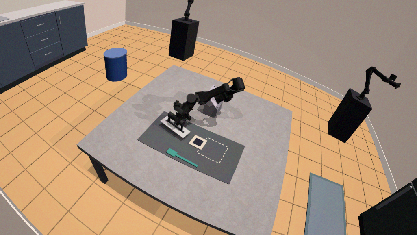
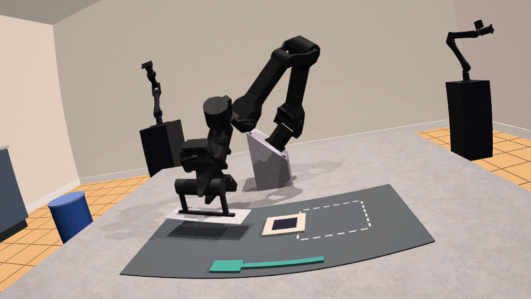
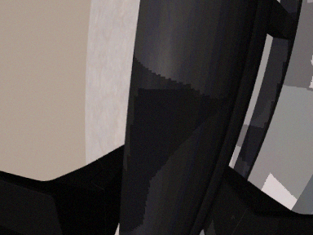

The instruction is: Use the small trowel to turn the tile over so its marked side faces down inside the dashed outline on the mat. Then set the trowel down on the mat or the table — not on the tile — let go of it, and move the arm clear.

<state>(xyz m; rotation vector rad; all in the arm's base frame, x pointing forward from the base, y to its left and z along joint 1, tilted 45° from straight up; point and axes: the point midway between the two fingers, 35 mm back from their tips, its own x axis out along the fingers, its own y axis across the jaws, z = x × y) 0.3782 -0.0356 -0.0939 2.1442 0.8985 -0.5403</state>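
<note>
Now: the dark mat 1 cm behind my gripper tip, 13 cm to the left of it and 11 cm below it. Also, from my gripper tip: cream tile: 4 cm behind, 16 cm to the left, 9 cm below; then green flat tool: 13 cm ahead, 12 cm to the left, 9 cm below.
</note>
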